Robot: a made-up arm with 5 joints.
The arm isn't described. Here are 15 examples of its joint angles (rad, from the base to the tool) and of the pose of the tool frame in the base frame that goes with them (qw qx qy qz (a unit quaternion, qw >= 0); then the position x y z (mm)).
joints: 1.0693 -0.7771 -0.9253 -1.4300 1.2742
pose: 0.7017 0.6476 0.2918 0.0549 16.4 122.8 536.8
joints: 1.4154 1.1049 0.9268 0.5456 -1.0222
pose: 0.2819 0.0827 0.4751 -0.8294 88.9 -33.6 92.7
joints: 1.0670 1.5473 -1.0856 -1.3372 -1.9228
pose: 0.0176 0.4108 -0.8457 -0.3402 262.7 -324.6 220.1
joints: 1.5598 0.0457 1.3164 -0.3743 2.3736
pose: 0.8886 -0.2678 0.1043 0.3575 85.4 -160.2 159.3
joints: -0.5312 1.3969 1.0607 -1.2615 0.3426
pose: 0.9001 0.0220 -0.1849 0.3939 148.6 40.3 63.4
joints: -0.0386 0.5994 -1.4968 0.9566 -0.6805
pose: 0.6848 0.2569 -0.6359 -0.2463 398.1 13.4 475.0
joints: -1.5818 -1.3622 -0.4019 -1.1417 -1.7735
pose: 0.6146 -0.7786 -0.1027 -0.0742 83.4 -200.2 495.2
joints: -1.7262 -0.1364 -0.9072 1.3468 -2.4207
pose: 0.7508 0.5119 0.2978 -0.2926 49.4 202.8 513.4
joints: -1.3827 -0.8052 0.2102 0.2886 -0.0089
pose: 0.4659 0.5320 -0.6064 0.3635 113.8 171.5 493.1
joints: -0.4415 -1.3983 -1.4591 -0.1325 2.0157
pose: 0.2335 0.5242 0.5485 0.6082 -212.8 -138.2 363.4
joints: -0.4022 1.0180 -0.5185 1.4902 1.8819
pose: 0.4282 0.1364 0.1569 0.8795 341.5 111.5 151.2
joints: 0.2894 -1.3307 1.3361 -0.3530 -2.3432
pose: 0.1310 0.7107 -0.4065 -0.5590 233.7 -43.8 352.1
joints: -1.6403 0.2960 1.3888 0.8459 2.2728
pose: 0.3136 -0.1329 -0.4422 -0.8297 79.2 29.0 162.0
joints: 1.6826 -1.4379 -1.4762 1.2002 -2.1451
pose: 0.0257 0.2522 -0.9650 0.0667 112.9 260.9 416.2
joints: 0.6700 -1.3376 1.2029 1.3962 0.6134
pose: 0.9867 -0.0892 -0.1256 -0.0520 164.7 -63.7 271.2
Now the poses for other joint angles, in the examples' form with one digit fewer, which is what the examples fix.
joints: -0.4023 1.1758 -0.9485 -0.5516 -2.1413
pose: 0.366 0.782 -0.220 -0.455 458 161 271
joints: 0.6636 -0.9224 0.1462 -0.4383 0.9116
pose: 0.176 -0.680 -0.711 0.018 157 -57 557
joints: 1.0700 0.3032 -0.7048 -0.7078 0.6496
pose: 0.222 -0.722 -0.653 -0.053 224 -256 514
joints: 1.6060 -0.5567 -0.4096 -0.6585 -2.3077
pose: 0.011 0.366 -0.930 0.025 81 -80 605
